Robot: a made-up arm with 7 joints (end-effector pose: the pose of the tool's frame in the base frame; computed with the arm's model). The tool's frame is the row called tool. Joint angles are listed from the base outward.
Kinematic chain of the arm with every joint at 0, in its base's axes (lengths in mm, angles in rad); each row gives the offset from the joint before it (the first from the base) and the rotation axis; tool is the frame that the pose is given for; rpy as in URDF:
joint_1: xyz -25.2 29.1 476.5 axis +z
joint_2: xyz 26.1 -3.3 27.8 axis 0 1 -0.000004
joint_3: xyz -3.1 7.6 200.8 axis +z
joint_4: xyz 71.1 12.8 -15.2 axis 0 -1 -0.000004
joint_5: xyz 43.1 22 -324.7 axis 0 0.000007 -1
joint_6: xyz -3.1 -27.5 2.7 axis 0 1 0.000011
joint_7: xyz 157.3 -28 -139.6 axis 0 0.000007 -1
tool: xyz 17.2 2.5 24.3 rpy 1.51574 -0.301 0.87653
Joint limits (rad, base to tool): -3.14..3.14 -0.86..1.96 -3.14..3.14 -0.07..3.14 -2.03..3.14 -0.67..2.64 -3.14..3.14
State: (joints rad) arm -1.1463 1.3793 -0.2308 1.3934 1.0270 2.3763 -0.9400
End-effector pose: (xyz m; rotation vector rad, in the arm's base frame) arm 0.1171 -0.0563 0.0865 -2.2562 1.3237 -0.2892
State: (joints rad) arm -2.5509 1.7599 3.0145 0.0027 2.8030 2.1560 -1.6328
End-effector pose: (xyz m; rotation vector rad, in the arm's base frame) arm 0.0195 0.1697 0.8305 -0.1598 1.0396 -1.0699
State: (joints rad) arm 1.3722 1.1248 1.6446 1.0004 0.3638 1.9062 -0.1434
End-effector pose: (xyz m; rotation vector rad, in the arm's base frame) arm -0.4257 -0.0533 0.5025 0.4262 -2.3269 0.4418
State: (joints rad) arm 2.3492 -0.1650 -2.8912 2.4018 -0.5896 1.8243 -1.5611
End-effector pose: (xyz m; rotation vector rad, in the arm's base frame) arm 0.3201 -0.2939 0.8980 0.9185 1.3540 1.0098
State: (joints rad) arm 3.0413 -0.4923 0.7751 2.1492 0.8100 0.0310 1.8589
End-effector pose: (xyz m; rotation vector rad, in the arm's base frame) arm -0.1500 -0.1494 1.1201 -1.2000 -2.2903 1.0229
